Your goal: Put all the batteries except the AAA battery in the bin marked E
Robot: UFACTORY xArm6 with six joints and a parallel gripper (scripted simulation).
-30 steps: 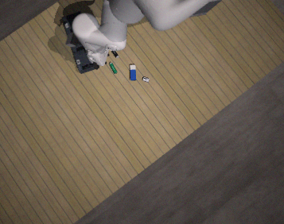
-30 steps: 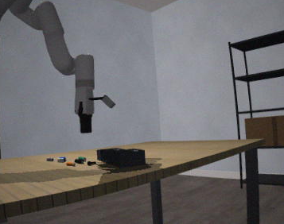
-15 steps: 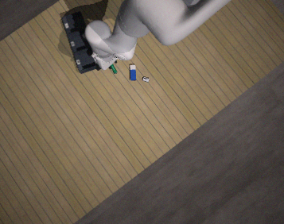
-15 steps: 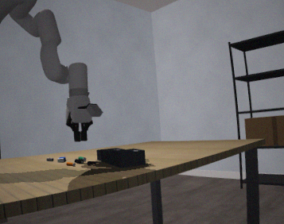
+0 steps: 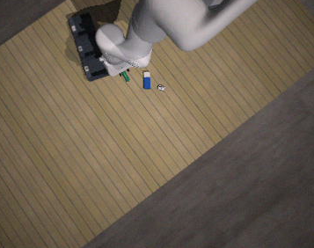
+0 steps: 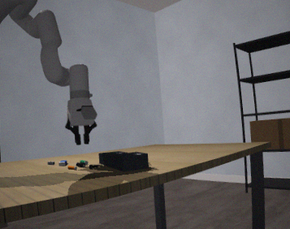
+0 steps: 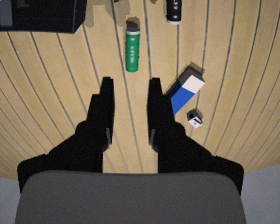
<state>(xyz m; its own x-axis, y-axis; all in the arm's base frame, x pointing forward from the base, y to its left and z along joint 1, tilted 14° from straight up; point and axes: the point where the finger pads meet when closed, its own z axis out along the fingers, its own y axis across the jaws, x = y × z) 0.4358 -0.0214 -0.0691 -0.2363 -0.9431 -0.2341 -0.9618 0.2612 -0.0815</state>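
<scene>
My gripper is now 90 mm above the green battery. Also, from my hand: orange battery: 100 mm behind, 70 mm to the right, 90 mm below; then white object: 70 mm behind, 130 mm to the left, 90 mm below; then black cylindrical battery: 50 mm behind, 50 mm to the right, 90 mm below.
</scene>
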